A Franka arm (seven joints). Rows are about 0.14 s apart.
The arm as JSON. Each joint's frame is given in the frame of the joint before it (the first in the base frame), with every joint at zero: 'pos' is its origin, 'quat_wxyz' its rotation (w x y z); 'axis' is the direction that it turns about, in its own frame. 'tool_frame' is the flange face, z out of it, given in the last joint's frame.
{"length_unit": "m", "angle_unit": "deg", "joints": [
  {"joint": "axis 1", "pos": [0.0, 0.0, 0.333], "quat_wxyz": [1.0, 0.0, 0.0, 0.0], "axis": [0.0, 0.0, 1.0]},
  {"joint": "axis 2", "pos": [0.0, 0.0, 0.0], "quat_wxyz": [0.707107, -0.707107, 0.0, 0.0], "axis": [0.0, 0.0, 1.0]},
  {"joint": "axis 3", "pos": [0.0, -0.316, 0.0], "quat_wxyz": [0.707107, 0.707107, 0.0, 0.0], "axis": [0.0, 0.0, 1.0]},
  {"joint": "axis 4", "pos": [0.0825, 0.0, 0.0], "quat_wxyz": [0.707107, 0.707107, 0.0, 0.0], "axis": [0.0, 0.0, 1.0]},
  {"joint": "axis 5", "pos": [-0.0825, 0.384, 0.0], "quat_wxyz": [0.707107, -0.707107, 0.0, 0.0], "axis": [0.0, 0.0, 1.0]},
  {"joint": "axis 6", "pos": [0.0, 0.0, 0.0], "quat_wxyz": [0.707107, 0.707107, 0.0, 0.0], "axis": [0.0, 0.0, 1.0]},
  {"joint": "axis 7", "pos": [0.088, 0.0, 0.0], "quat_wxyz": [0.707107, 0.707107, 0.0, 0.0], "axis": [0.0, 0.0, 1.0]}
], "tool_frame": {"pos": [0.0, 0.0, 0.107], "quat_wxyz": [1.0, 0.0, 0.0, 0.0]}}
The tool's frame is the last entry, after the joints.
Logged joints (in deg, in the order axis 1, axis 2, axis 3, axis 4, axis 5, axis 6, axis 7), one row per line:
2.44, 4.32, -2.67, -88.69, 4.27, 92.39, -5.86
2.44, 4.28, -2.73, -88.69, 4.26, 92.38, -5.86
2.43, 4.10, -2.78, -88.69, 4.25, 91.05, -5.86
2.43, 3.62, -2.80, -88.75, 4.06, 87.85, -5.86
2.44, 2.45, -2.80, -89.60, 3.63, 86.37, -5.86
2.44, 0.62, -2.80, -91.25, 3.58, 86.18, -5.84
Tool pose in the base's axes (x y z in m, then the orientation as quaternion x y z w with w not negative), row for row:
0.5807, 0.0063, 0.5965, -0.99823, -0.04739, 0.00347, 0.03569
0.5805, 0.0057, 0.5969, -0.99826, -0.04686, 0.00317, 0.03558
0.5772, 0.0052, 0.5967, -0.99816, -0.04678, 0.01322, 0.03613
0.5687, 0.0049, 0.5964, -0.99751, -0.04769, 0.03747, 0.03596
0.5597, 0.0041, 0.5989, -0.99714, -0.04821, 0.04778, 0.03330
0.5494, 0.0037, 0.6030, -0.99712, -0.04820, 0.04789, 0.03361
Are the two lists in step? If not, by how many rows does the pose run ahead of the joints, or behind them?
They are in step.
